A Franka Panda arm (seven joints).
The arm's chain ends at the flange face. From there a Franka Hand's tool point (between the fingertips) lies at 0.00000 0.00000 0.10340 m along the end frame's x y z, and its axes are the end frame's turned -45 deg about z.
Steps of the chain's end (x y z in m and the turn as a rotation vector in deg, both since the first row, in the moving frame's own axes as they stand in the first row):
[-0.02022, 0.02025, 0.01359, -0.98, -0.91, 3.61]
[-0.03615, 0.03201, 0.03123, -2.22, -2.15, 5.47]
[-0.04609, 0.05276, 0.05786, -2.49, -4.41, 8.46]
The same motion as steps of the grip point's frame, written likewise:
[-0.03103, 0.00003, 0.01356, -0.05, -1.34, 3.61]
[-0.05377, -0.00310, 0.03108, -0.05, -3.09, 5.47]
[-0.07848, 0.00163, 0.05746, 1.36, -4.88, 8.46]

